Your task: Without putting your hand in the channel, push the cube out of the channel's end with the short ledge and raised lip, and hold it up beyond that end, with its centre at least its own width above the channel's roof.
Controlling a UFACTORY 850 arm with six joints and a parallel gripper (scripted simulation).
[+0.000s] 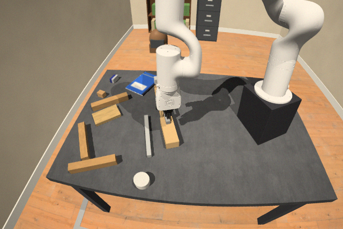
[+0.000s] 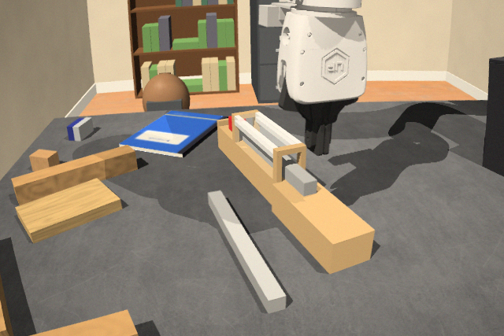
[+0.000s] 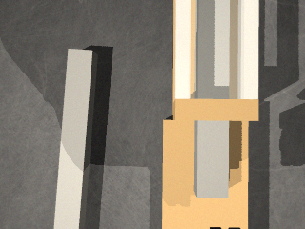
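My gripper is now 5 cm short of the red cube, 27 cm to the left of it and 8 cm above it. The rest, counted from my hand: tan wooden channel: 3 cm ahead, 15 cm to the right, 8 cm below; then white puck: 12 cm ahead, 26 cm to the left, 12 cm below; then long grey stick: 10 cm ahead, 2 cm to the left, 13 cm below.
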